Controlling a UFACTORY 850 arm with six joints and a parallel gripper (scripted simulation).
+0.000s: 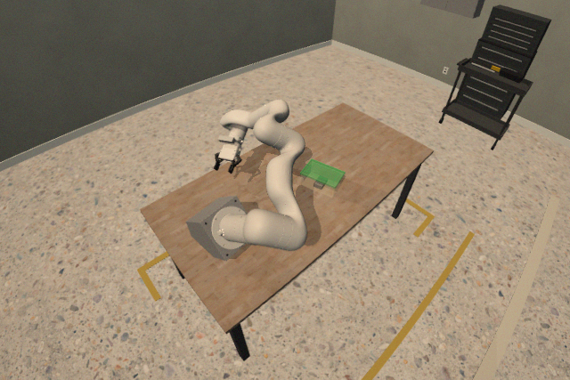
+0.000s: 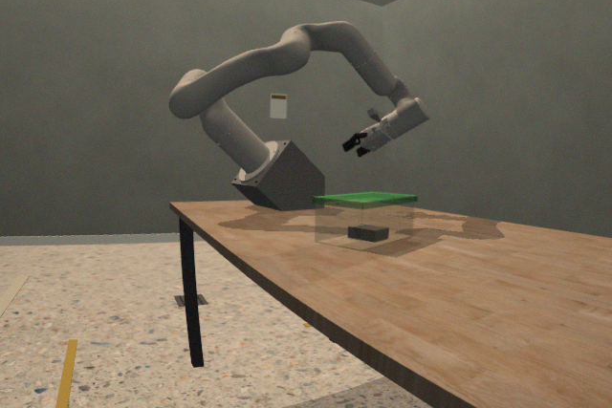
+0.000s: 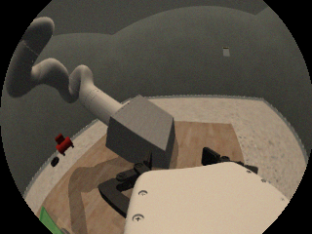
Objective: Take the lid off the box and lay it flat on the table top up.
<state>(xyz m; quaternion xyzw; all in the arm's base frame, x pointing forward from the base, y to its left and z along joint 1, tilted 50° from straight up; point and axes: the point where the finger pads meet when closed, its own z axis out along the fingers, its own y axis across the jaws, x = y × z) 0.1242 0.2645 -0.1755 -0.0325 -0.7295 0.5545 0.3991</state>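
Now: the green lid 490 mm ahead of my hand, 240 mm to the right of it and 120 mm below it. Round my hand: box: 490 mm ahead, 240 mm to the right, 170 mm below.
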